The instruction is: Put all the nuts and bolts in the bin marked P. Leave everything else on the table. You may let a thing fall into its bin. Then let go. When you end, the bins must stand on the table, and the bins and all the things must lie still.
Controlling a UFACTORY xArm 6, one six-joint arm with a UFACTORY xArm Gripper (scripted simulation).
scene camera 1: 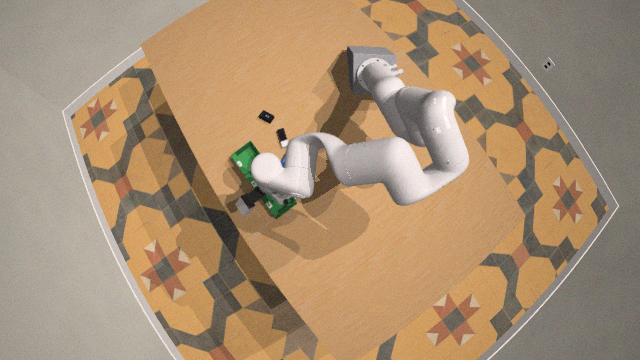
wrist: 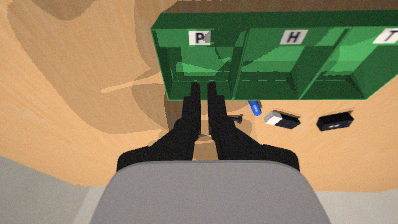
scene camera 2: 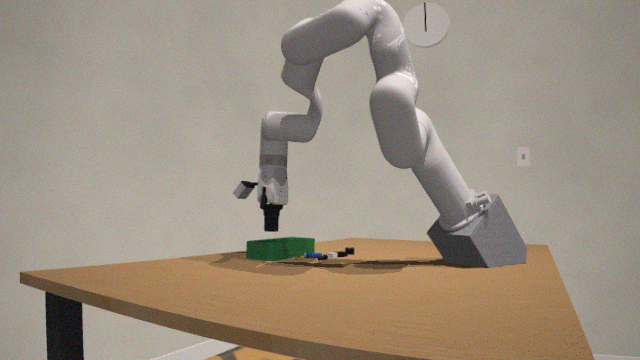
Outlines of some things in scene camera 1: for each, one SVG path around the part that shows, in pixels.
A green bin row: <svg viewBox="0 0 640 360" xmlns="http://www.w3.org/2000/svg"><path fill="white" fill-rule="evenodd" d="M261 198L276 219L284 214L282 213L283 211L287 212L297 204L293 197L287 199L289 204L286 206L284 203L279 205L267 194ZM250 141L233 153L231 157L255 189L258 185L252 178L250 165L260 152Z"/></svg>
